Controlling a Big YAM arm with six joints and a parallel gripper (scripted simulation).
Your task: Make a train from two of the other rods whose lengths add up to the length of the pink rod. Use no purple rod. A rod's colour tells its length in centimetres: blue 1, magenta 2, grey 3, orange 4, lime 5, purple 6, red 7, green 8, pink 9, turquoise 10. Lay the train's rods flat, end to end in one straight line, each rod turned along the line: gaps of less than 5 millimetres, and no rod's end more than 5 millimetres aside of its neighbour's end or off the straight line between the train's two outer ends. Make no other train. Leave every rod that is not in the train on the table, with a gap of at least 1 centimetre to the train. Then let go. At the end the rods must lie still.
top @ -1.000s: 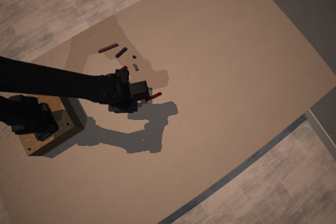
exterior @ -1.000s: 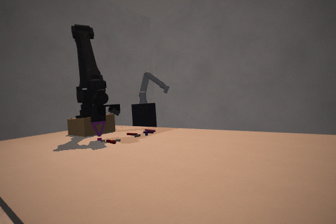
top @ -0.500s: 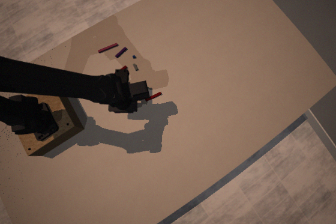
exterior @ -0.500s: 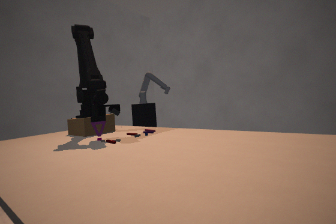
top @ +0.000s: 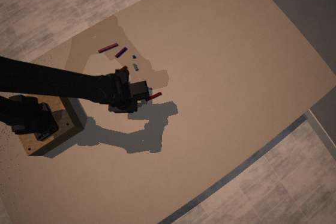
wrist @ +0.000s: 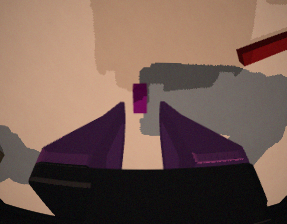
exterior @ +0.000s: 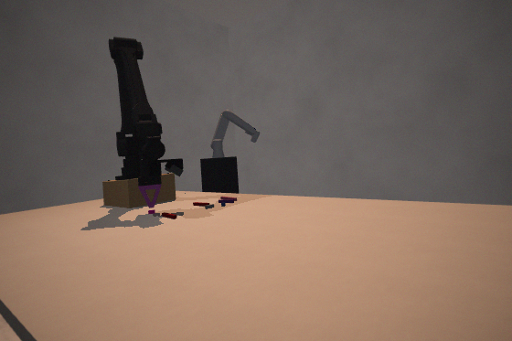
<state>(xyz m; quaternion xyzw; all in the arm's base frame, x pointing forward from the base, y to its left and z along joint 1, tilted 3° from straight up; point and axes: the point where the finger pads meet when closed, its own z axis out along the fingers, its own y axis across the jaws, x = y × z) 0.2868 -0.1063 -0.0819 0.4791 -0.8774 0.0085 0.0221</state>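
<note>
Now: hand 20 mm above the magenta rod. The rest, counted from my hand: grey rod: 140 mm to the left, 120 mm ahead, 20 mm below; then purple rod: 230 mm to the left, 100 mm ahead, 20 mm below; then blue rod: 180 mm to the left, 140 mm ahead, 20 mm below.
</note>
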